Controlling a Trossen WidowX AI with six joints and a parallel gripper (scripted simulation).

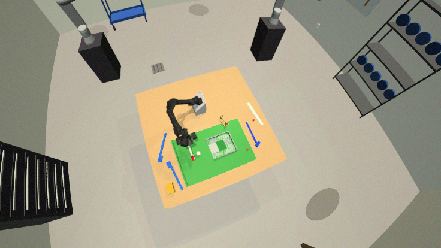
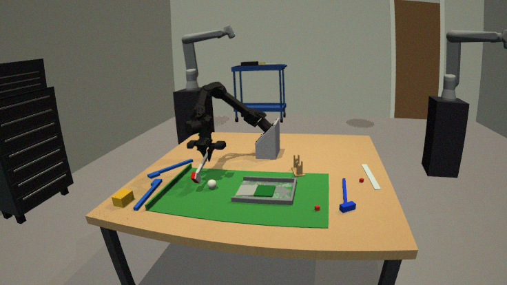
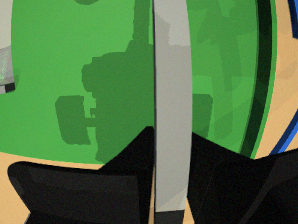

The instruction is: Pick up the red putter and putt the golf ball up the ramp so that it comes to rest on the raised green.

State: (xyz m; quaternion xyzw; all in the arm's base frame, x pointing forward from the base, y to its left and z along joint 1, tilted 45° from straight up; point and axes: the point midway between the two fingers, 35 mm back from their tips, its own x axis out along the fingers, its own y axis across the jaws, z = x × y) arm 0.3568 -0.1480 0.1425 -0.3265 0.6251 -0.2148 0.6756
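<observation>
Now: the white golf ball 12 cm ahead of my gripper tip, 8 cm to the left of it and 6 cm below it. Also, from my gripper tip: yellow block: 39 cm ahead, 25 cm to the right, 6 cm below; then small wooden stand: 15 cm behind, 41 cm to the left, 4 cm below; then green mat: 13 cm ahead, 23 cm to the left, 8 cm below.
</observation>
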